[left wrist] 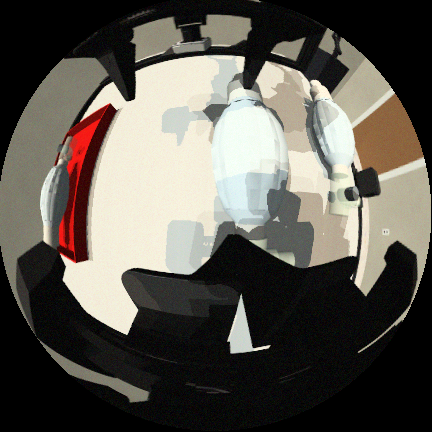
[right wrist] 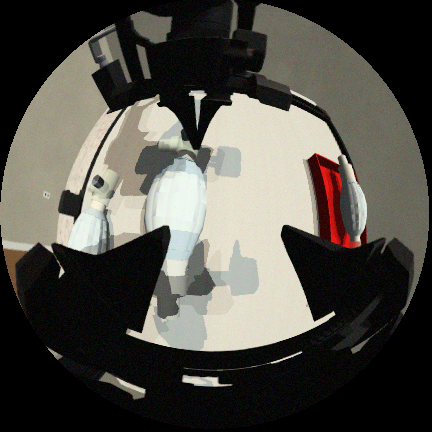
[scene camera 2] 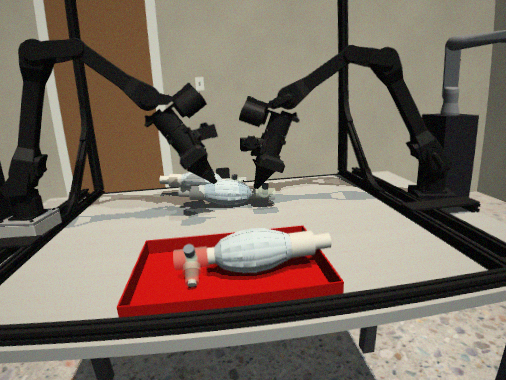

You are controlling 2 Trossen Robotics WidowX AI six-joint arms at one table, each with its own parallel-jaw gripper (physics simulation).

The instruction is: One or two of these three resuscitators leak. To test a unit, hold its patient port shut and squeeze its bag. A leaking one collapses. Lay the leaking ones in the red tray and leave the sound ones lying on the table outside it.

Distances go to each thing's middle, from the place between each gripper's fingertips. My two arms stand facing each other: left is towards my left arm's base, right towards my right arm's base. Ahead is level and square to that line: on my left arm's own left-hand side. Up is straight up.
Scene:
The red tray (scene camera 2: 154,287) lies 35 cm ahead of my left hand, 9 cm to the right of it and 3 cm below it.
Right now my right hand is 31 cm short of the red tray, 8 cm above it and 1 cm to the right of it.

